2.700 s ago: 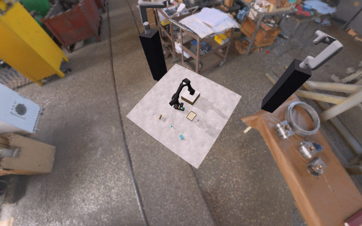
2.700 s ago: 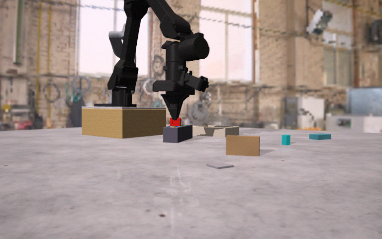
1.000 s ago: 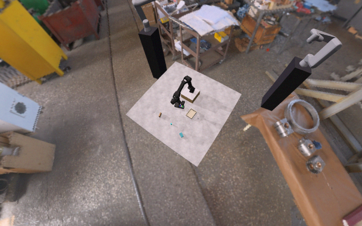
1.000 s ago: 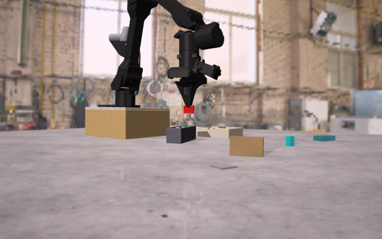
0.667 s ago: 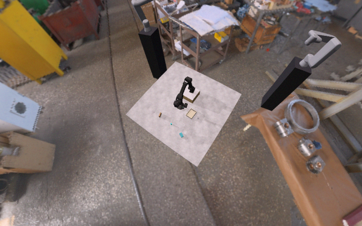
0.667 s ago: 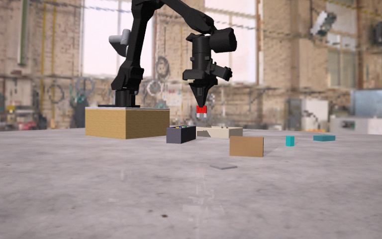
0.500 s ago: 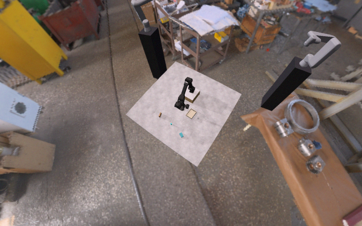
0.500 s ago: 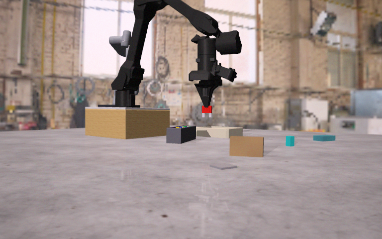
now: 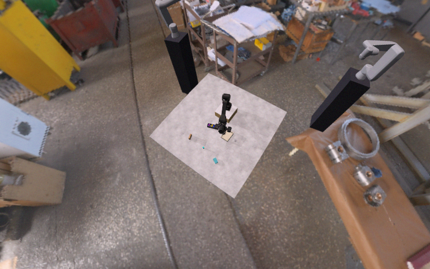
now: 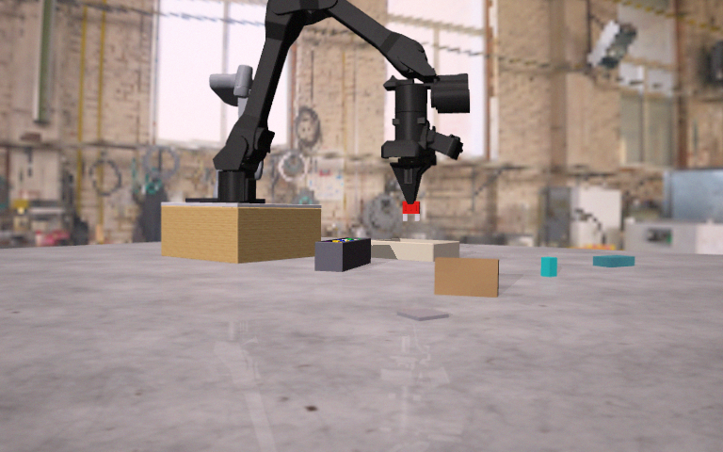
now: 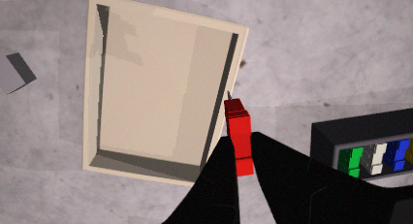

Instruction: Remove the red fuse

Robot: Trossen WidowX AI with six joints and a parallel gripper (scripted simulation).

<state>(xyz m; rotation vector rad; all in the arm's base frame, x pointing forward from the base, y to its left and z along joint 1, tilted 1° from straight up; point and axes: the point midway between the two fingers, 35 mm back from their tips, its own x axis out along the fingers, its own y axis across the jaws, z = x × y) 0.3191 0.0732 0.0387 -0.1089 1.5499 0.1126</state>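
The beige tray lies 10 mm behind my gripper tip, 50 mm to the left of it and 90 mm below it. The rest, counted from my gripper tip: purple fuse 40 mm behind, 210 mm to the right, 70 mm below; yellow fuse 50 mm behind, 170 mm to the right, 70 mm below; red fuse 10 mm below.
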